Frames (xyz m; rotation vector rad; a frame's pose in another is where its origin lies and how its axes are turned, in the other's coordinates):
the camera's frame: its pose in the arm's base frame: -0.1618 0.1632 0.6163 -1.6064 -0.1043 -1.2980
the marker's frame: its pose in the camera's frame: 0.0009 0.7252 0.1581 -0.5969 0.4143 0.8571
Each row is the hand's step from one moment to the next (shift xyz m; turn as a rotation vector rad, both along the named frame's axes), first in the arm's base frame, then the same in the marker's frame.
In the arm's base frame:
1: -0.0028 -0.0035 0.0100 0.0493 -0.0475 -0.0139
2: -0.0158 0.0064 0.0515 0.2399 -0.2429 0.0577
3: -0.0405 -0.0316 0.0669 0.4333 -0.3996 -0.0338
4: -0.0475 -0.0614 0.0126 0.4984 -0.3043 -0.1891
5: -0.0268 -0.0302 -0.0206 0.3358 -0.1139 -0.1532
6: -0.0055 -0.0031 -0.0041 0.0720 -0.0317 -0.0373
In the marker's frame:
1: 0.0031 -0.0087 -0.0058 0.0567 0.0056 0.0405
2: -0.0083 -0.0467 -0.0264 0.2906 -0.0932 0.1635
3: 0.0239 -0.0527 -0.0614 0.4830 -0.0379 0.3374
4: 0.0500 0.0039 -0.0606 0.3999 0.0896 0.4570
5: 0.0231 0.0287 -0.0264 0.1798 0.0781 0.3328
6: 0.0017 0.0055 -0.0048 0.0455 0.0216 0.0710

